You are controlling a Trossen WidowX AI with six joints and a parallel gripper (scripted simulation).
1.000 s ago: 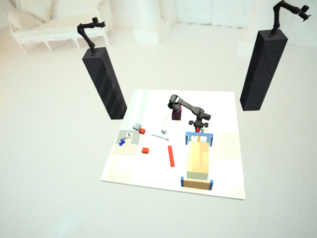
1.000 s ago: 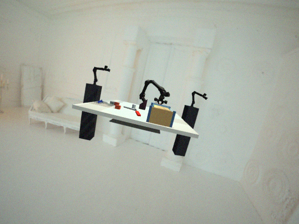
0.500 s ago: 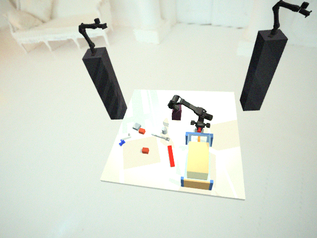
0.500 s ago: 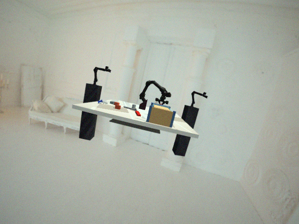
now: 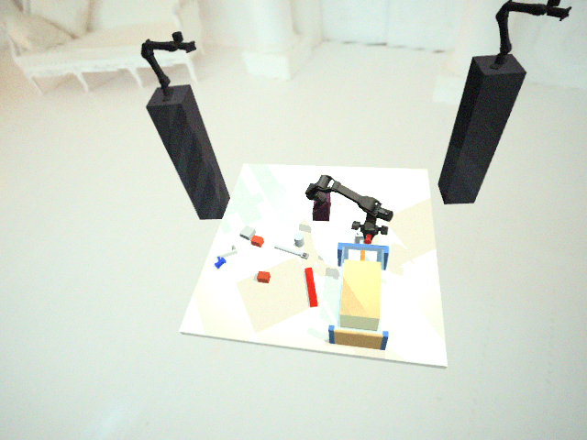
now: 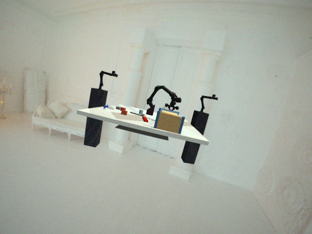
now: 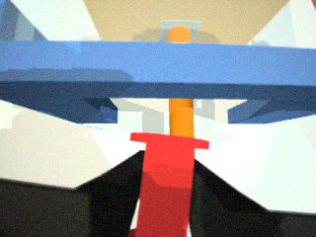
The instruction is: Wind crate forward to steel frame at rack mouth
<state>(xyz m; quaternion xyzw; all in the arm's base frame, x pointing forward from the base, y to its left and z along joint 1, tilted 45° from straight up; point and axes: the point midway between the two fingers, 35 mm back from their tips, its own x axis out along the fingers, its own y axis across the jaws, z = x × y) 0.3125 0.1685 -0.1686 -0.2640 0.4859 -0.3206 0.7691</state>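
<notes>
Now: gripper tip 50 mm past the red-knobbed winch handle and 30 mm above it. The rest, counted from my gripper tip: red grip (20 mm behind); hand winch (130 mm behind, 20 mm to the right, 100 mm below); blue steel frame (40 mm ahead, 30 mm to the right, 30 mm below).
</notes>
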